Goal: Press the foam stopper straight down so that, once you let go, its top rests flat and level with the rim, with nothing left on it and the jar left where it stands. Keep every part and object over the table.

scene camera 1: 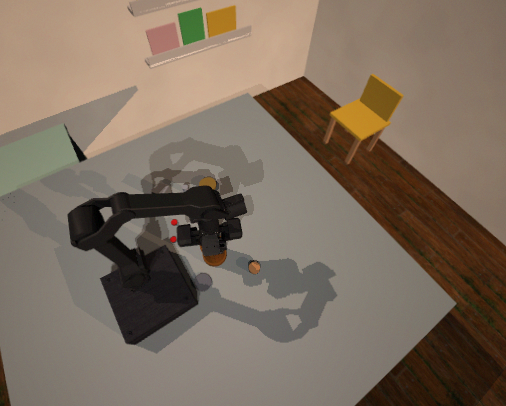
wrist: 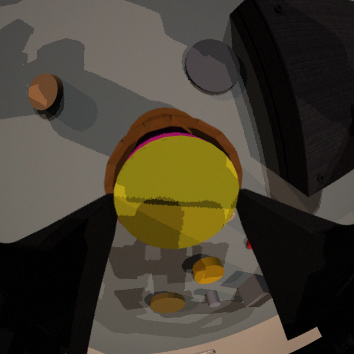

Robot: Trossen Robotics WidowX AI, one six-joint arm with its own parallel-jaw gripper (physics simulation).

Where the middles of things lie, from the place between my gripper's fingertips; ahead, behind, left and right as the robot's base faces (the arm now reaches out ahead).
My gripper is now 8 cm short of the brown disc (wrist: 45,91), 13 cm to the left of it and 11 cm above it.
